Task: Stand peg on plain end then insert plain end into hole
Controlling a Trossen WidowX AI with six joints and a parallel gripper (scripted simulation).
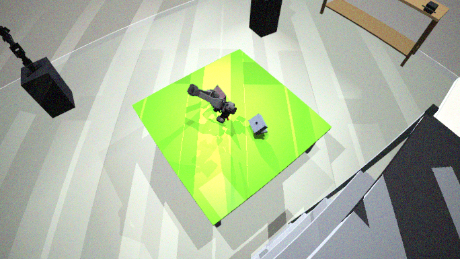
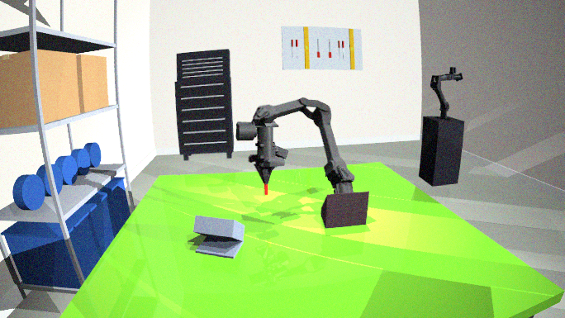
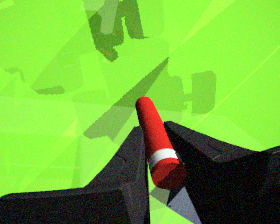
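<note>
Right now the grey sloped panel is 210 mm to the left of my gripper tip, 150 mm ahead of it and 70 mm below it. Also, from my gripper tip: red peg: 20 mm above.
</note>
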